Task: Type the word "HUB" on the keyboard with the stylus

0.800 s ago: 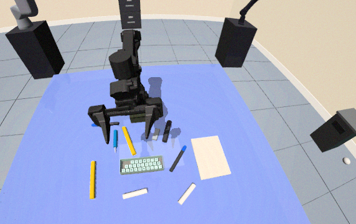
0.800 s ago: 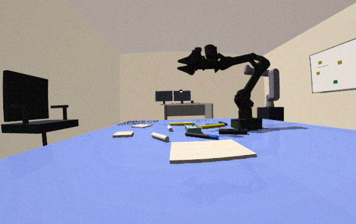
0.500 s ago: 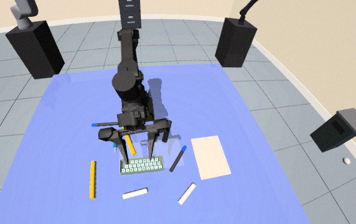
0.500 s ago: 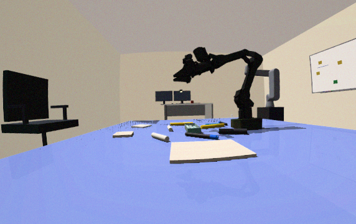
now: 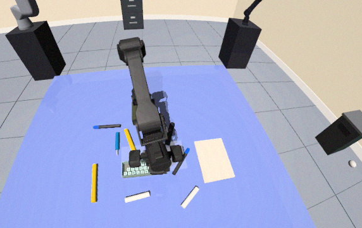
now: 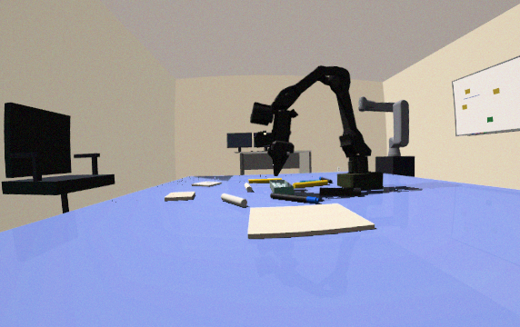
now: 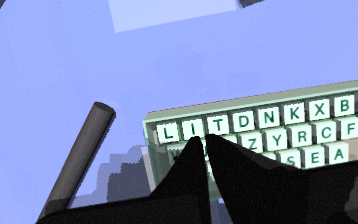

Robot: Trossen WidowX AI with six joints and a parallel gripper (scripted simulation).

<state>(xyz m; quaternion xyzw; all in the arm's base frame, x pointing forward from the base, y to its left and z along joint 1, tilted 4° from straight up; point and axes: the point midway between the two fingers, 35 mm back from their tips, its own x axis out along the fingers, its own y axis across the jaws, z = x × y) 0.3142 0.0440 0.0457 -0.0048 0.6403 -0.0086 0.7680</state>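
Now: gripper tip 40 mm above the U key and 20 mm past it. The rest, counted from my gripper tip: H key: 40 mm below, 40 mm behind, 30 mm to the right; then black rod: 180 mm behind, 80 mm to the left, 50 mm below; then yellow cylinder: 150 mm behind, 110 mm to the right, 50 mm below.
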